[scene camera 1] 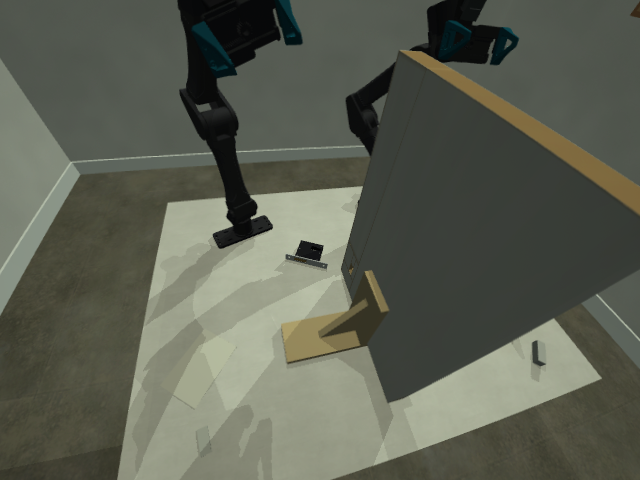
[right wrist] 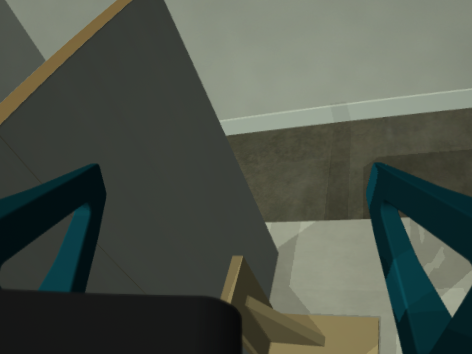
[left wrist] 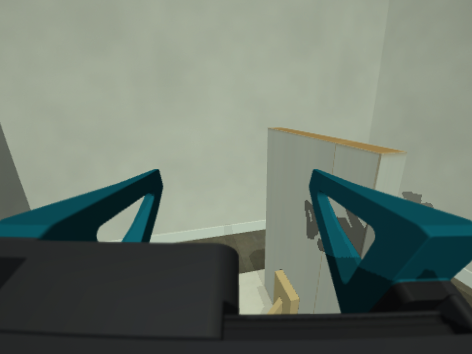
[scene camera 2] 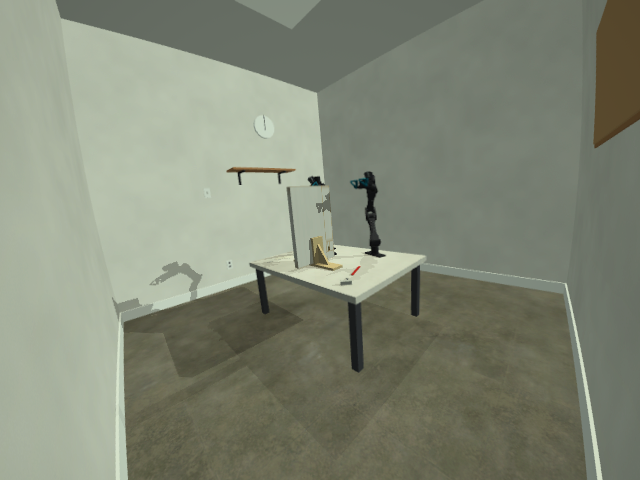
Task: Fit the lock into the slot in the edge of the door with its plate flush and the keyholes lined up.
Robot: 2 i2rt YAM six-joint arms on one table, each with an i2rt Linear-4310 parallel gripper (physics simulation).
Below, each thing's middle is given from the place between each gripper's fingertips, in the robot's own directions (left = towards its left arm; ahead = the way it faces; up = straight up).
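The grey door (scene camera 1: 480, 224) is 200 mm to the left of my right hand, 180 mm ahead of it and 280 mm below it. Counting from my right hand again, the wooden bracket (scene camera 1: 310, 338) is a good way ahead, some way to the left and a long way below.
As for the grey door and my left hand, the hand is 250 mm short of the door, 240 mm to the left of it and 310 mm above it. The wooden bracket is well ahead of my left hand, a good way to the right of it and well below it.
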